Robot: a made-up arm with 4 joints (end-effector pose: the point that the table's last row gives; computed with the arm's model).
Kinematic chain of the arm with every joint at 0, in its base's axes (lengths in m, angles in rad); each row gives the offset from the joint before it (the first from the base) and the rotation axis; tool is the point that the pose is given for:
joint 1: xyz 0 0 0.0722 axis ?
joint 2: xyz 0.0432 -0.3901 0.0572 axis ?
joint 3: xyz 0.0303 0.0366 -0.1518 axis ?
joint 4: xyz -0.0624 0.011 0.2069 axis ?
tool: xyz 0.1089 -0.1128 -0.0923
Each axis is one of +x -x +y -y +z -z.
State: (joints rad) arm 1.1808 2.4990 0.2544 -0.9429
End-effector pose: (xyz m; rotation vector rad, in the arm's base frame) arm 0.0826 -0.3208 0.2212 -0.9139 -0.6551 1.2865
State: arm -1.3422 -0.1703 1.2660 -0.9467
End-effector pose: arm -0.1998 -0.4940 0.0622 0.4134 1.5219 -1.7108
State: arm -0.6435 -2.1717 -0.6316 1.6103
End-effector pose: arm 0.0897 -0.5687 -0.0895 0.0205 1.2315 -0.6082
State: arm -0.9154 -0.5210 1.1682 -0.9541
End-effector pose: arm -0.1876 -0.4680 0.0188 0.5685 0.9163 -1.7914
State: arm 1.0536 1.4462 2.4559 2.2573
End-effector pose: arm 0.1690 -0.4244 0.2121 -1.5805 0.7403 -1.9275
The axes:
joint 1: -y
joint 2: +z
joint 3: +x
joint 4: +z

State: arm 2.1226 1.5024 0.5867 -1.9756
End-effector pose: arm -0.0294 -0.5727 0.1655 0.3833 -1.4984 -0.3376
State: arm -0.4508 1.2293 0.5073 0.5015
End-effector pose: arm 0.1118 -0.2961 0.0051 0.9148 0.5288 1.5491
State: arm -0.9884 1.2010 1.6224 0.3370
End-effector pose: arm -0.0499 -0.3165 -0.1426 2.1507 1.3381 0.2912
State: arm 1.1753 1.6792 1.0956 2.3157
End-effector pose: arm -0.0853 -0.4142 0.1451 0.0489 -0.1535 -2.3470
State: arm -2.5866 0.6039 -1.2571 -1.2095
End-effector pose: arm 0.1177 -0.3597 0.0686 -0.7505 1.3950 0.6399
